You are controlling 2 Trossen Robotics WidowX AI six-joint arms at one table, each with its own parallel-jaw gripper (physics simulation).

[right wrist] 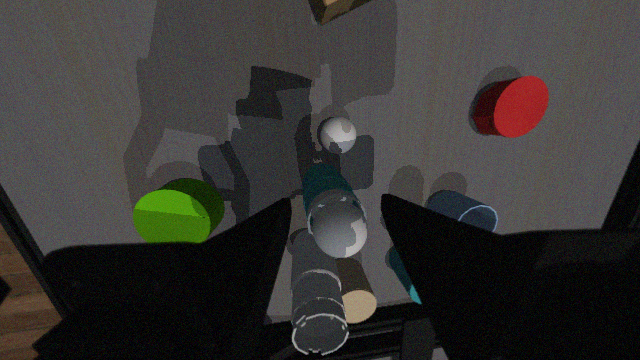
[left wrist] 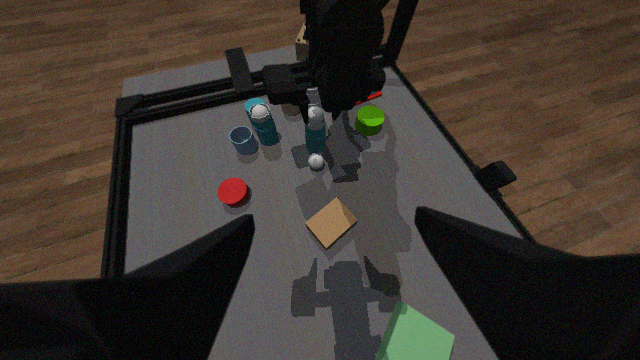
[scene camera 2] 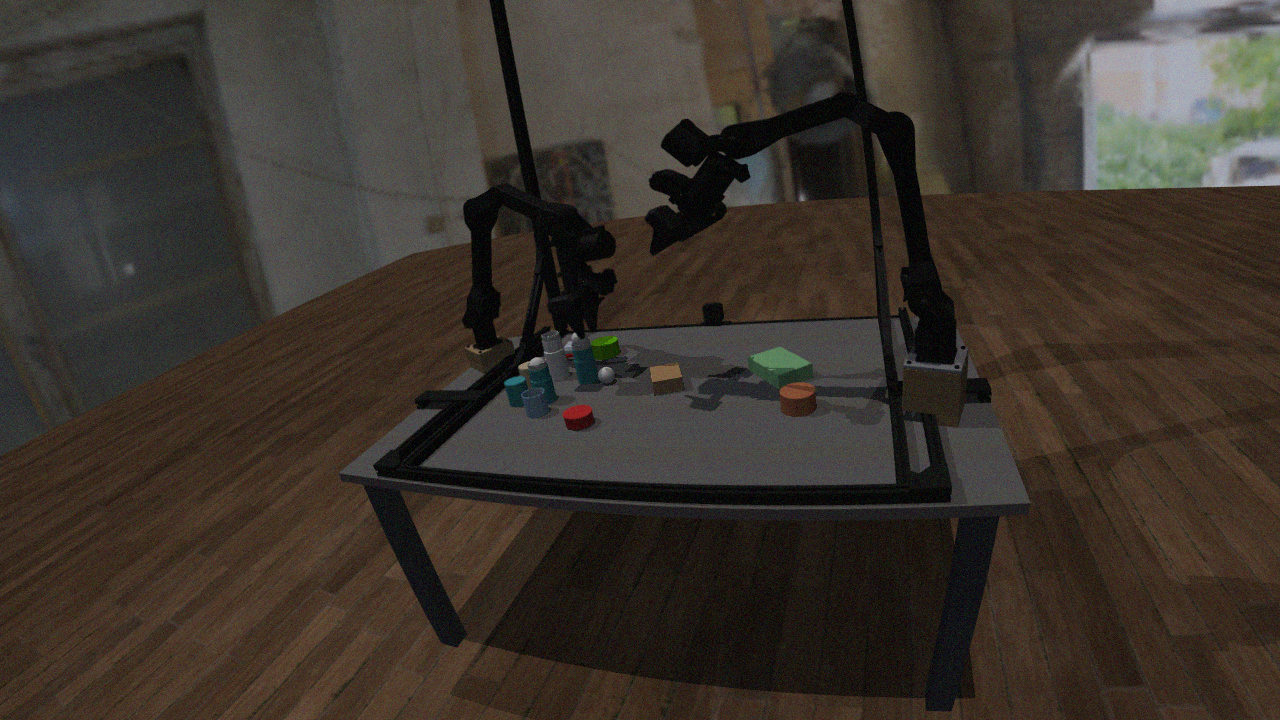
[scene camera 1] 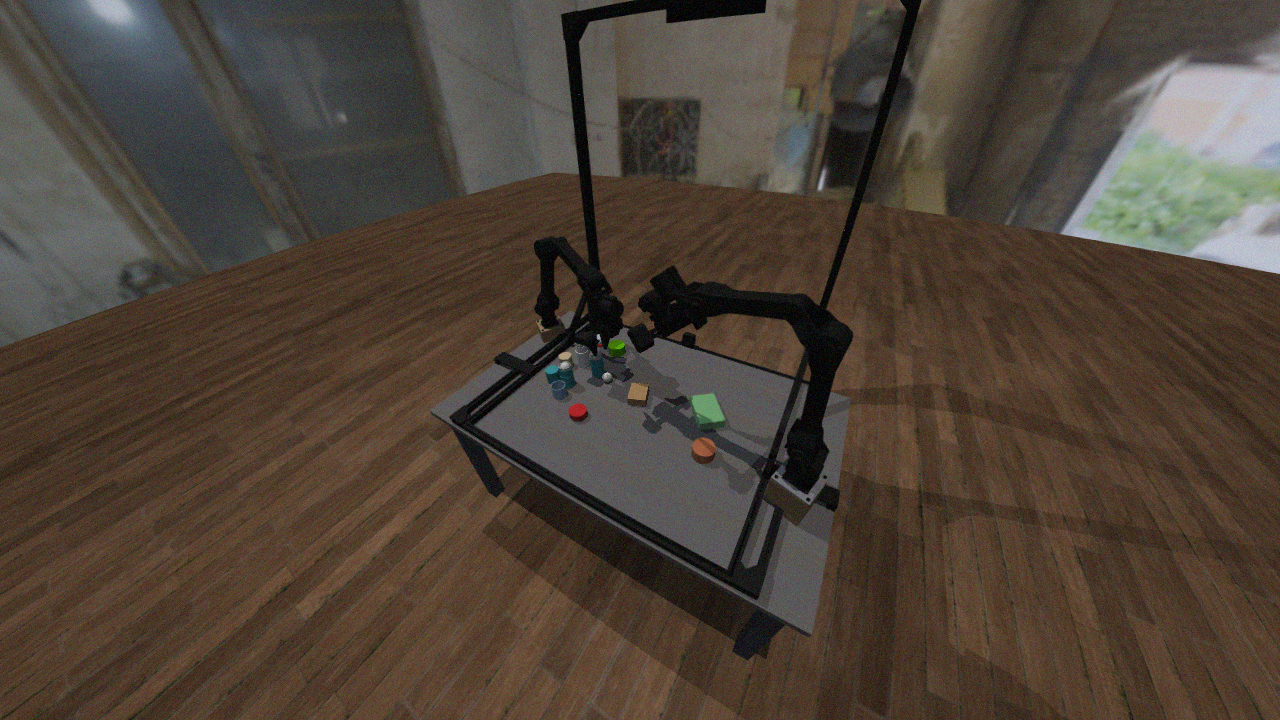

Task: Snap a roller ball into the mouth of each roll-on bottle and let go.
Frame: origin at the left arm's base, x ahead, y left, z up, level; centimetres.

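Where they show: left gripper, between the fingertips: (left wrist: 334,217) (scene camera 2: 666,246); right gripper, between the fingertips: (right wrist: 335,203) (left wrist: 319,121) (scene camera 2: 588,335) (scene camera 1: 600,352); left arm's base, origin of its link: (scene camera 2: 936,355) (scene camera 1: 800,477); right arm's base, origin of its link: (scene camera 2: 487,344) (scene camera 1: 549,323).
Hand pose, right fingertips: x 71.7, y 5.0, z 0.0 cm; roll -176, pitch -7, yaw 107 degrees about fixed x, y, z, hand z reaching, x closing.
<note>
Things, the pixels of their centre, and the offset from my right fingertips.
- grey-white ball, middle of its body: (right wrist: 339,228) (left wrist: 315,115) (scene camera 2: 579,338) dx +1.9, dy +0.9, dz -0.5 cm
- second teal bottle, middle of its body: (scene camera 2: 541,381) (left wrist: 264,125) (scene camera 1: 566,375) dx +4.2, dy +12.2, dz -5.7 cm
- clear-grey bottle, middle of its body: (right wrist: 315,277) (scene camera 2: 555,355) (left wrist: 311,102) (scene camera 1: 582,353) dx +10.1, dy +1.6, dz -5.0 cm
- loose white ball, middle of its body: (right wrist: 338,135) (scene camera 2: 606,375) (left wrist: 316,160) (scene camera 1: 607,377) dx -3.7, dy +0.9, dz -8.5 cm
- blue cup, middle of its body: (right wrist: 458,216) (scene camera 2: 535,402) (left wrist: 243,140) (scene camera 1: 559,390) dx +1.8, dy +17.2, dz -8.0 cm
- teal cylinder, middle of its body: (right wrist: 416,270) (scene camera 2: 517,391) (left wrist: 257,113) (scene camera 1: 553,375) dx +9.8, dy +14.8, dz -7.7 cm
- beige cylinder, middle of its body: (right wrist: 350,288) (scene camera 2: 530,375) (left wrist: 289,101) (scene camera 1: 565,361) dx +13.6, dy +7.1, dz -7.7 cm
- green cylinder, middle of its body: (right wrist: 184,213) (scene camera 2: 605,347) (left wrist: 369,120) (scene camera 1: 616,348) dx +7.5, dy -12.5, dz -8.5 cm
- red disc, middle of its body: (right wrist: 507,109) (scene camera 2: 578,417) (left wrist: 234,192) (scene camera 1: 578,412) dx -10.6, dy +17.8, dz -8.9 cm
- tan block, middle of its body: (left wrist: 331,223) (scene camera 2: 666,378) (scene camera 1: 638,394) dx -17.5, dy -1.7, dz -8.7 cm
- light green block, middle of its body: (scene camera 2: 779,367) (left wrist: 410,358) (scene camera 1: 706,411) dx -38.0, dy -12.4, dz -8.7 cm
- orange cylinder, middle of its body: (scene camera 2: 798,399) (scene camera 1: 703,450) dx -47.3, dy +0.3, dz -8.5 cm
A teal bottle (scene camera 2: 585,365) (right wrist: 322,181) stands upright with a grey-white ball (right wrist: 340,230) (left wrist: 315,114) at its clear mouth. My right gripper (right wrist: 335,203) (scene camera 2: 579,329) is partly open around that top, a fingertip on each side with gaps to the ball. A second teal bottle (left wrist: 266,131) (scene camera 2: 542,385) stands upright with a ball (left wrist: 259,111) in its mouth. A clear-grey bottle (right wrist: 316,295) (scene camera 2: 554,358) has an open, empty mouth. A loose white ball (right wrist: 338,135) (left wrist: 316,161) (scene camera 2: 605,376) lies on the table near the first bottle. My left gripper (left wrist: 334,217) (scene camera 2: 656,214) is wide open, empty, high above the table.
Near the bottles are a blue cup (left wrist: 243,140), a teal cylinder (scene camera 2: 516,392), a beige cylinder (right wrist: 359,306), a green cylinder (left wrist: 370,120) and a red disc (left wrist: 233,191). A tan block (left wrist: 331,223), light green block (scene camera 1: 707,410) and orange cylinder (scene camera 1: 703,450) lie farther right in scene camera 1.
</note>
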